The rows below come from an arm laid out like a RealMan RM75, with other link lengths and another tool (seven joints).
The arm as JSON. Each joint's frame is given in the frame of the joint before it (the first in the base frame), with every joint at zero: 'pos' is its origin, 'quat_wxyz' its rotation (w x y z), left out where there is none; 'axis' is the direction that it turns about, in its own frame. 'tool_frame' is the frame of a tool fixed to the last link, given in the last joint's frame.
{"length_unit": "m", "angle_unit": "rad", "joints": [
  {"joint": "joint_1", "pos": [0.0, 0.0, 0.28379], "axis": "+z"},
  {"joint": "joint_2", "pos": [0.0, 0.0, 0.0], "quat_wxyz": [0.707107, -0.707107, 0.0, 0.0], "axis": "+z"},
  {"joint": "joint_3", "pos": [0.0, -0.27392, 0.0], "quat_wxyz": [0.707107, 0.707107, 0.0, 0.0], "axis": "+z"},
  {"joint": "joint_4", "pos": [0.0, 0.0, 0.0], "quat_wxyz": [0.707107, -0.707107, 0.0, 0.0], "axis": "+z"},
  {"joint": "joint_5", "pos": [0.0, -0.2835, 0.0], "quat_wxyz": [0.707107, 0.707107, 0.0, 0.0], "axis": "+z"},
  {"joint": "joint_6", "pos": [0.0, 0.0, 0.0], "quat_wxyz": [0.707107, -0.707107, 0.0, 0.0], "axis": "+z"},
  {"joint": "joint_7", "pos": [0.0, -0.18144, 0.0], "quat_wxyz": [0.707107, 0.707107, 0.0, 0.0], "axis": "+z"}
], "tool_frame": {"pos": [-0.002, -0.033, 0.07], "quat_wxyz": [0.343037, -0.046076, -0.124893, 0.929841]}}
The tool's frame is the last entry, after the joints.
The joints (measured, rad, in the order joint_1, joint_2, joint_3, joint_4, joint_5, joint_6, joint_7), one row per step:
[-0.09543 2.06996 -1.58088 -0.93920 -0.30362 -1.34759 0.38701]
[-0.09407 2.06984 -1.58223 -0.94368 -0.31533 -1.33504 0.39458]
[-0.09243 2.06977 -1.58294 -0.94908 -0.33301 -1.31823 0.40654]
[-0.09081 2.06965 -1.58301 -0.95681 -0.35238 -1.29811 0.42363]
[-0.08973 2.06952 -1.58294 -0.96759 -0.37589 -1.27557 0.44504]
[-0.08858 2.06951 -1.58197 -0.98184 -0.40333 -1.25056 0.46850]
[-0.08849 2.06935 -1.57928 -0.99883 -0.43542 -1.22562 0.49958]
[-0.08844 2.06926 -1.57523 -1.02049 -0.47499 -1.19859 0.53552]
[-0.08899 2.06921 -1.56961 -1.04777 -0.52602 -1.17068 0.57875]
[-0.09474 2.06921 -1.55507 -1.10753 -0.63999 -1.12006 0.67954]
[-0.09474 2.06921 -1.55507 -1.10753 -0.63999 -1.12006 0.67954]
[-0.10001 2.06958 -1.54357 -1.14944 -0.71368 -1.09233 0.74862]
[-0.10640 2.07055 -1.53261 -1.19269 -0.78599 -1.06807 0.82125]
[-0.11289 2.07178 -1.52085 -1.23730 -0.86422 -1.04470 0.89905]
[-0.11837 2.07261 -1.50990 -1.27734 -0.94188 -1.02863 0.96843]
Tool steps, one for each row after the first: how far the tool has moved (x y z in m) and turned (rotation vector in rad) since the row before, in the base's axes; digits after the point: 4 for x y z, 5 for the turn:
[-0.0009 0.0022 -0.0033 -0.01379 -0.00513 -0.00242]
[-0.0007 0.0028 -0.0047 -0.01975 -0.00713 -0.00410]
[-0.0007 0.0033 -0.0046 -0.02251 -0.00537 -0.00543]
[-0.0012 0.0035 -0.0051 -0.02580 -0.00602 -0.00515]
[-0.0020 0.0039 -0.0050 -0.02641 -0.00844 -0.00458]
[-0.0021 0.0037 -0.0048 -0.02962 -0.00694 -0.00428]
[-0.0032 0.0039 -0.0049 -0.03201 -0.01047 -0.00282]
[-0.0044 0.0038 -0.0055 -0.03644 -0.01564 -0.00021]
[-0.0073 0.0054 -0.0100 -0.07438 -0.03357 -0.00514]
[0.0000 0.0000 0.0000 0.00000 0.00000 0.00000]
[-0.0043 0.0027 -0.0039 -0.04165 -0.02070 -0.00535]
[-0.0041 0.0020 -0.0028 -0.03902 -0.01774 -0.00777]
[-0.0031 0.0018 -0.0026 -0.03875 -0.02109 -0.01198]
[-0.0023 0.0008 -0.0028 -0.03446 -0.02713 -0.00964]

